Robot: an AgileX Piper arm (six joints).
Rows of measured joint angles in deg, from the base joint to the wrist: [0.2, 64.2, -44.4, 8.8, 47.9, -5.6]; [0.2, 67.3, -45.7, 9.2, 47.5, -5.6]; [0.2, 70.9, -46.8, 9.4, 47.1, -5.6]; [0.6, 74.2, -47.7, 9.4, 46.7, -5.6]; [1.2, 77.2, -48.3, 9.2, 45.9, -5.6]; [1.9, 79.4, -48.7, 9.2, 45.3, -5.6]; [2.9, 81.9, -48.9, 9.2, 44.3, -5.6]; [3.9, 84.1, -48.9, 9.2, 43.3, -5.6]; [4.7, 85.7, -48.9, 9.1, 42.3, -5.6]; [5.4, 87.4, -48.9, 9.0, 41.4, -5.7]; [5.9, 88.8, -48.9, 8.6, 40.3, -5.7]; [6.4, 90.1, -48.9, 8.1, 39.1, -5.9]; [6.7, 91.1, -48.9, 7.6, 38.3, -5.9]
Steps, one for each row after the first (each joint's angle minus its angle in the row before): [0.0, 3.1, -1.3, 0.4, -0.4, 0.0]; [0.0, 3.6, -1.1, 0.2, -0.4, 0.0]; [0.4, 3.3, -0.9, 0.0, -0.4, 0.0]; [0.6, 3.0, -0.6, -0.2, -0.8, 0.0]; [0.7, 2.2, -0.4, 0.0, -0.6, 0.0]; [1.0, 2.5, -0.2, 0.0, -1.0, 0.0]; [1.0, 2.2, 0.0, 0.0, -1.0, 0.0]; [0.8, 1.6, 0.0, -0.1, -1.0, 0.0]; [0.7, 1.7, 0.0, -0.1, -0.9, -0.1]; [0.5, 1.4, 0.0, -0.4, -1.1, 0.0]; [0.5, 1.3, 0.0, -0.5, -1.2, -0.2]; [0.3, 1.0, 0.0, -0.5, -0.8, 0.0]
